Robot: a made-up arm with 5 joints.
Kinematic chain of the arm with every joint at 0, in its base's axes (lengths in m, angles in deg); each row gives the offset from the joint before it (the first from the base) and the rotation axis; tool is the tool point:
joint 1: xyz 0 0 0.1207 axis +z
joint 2: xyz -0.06 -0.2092 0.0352 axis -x
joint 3: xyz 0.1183 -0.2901 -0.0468 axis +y
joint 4: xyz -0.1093 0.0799 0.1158 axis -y
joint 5: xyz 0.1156 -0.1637 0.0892 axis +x
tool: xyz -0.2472 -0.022 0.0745
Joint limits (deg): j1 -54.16..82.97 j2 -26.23..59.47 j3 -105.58..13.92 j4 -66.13..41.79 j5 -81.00..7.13
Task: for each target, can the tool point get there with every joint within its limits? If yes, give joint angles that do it. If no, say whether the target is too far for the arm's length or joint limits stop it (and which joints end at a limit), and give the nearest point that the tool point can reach.
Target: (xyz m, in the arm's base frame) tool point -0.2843 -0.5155 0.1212
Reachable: yes | joints -2.81 6.91 -78.36 -49.67 -67.89
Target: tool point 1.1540 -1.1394 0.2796
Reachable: no: too far | nearest point 0.5482 -0.5412 0.2050 | short by 0.855 m
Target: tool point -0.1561 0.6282 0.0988
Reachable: no: joint limits stop it (at a limit: joint 1, joint 2) | nearest point -0.3387 0.0410 0.4853 | short by 0.726 m
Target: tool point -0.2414 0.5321 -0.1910
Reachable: no: joint limits stop it (at a limit: joint 1, joint 2) | nearest point -0.4456 -0.0363 -0.1905 | short by 0.604 m
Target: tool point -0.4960 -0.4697 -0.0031
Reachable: yes | joints -26.58 16.22 -91.78 -7.62 -18.49
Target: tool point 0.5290 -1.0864 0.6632
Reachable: no: too far | nearest point 0.3289 -0.6754 0.3077 | short by 0.579 m
